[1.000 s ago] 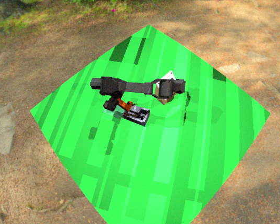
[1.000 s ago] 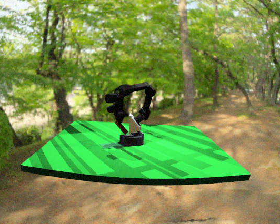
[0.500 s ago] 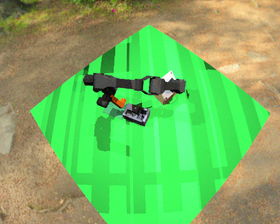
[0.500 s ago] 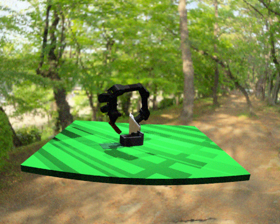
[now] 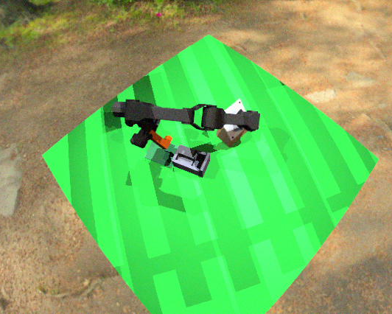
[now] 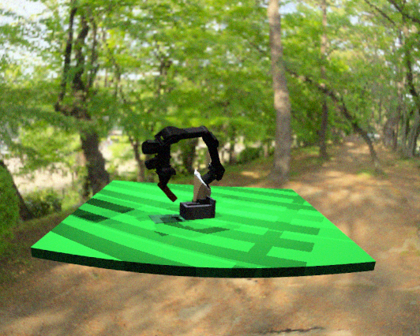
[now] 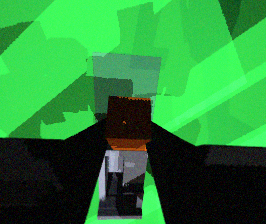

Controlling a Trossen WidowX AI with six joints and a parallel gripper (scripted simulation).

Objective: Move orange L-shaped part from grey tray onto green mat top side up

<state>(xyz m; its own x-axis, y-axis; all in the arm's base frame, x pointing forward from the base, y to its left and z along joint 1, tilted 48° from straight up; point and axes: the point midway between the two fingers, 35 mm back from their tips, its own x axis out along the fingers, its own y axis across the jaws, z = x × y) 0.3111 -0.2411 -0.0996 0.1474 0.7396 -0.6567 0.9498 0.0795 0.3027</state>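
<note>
My gripper tip is 20 mm to the right of the pale green mat and 170 mm above it. Round my gripper tip: orange L-shaped part (20 mm behind, 30 mm to the left, 30 mm below).
</note>
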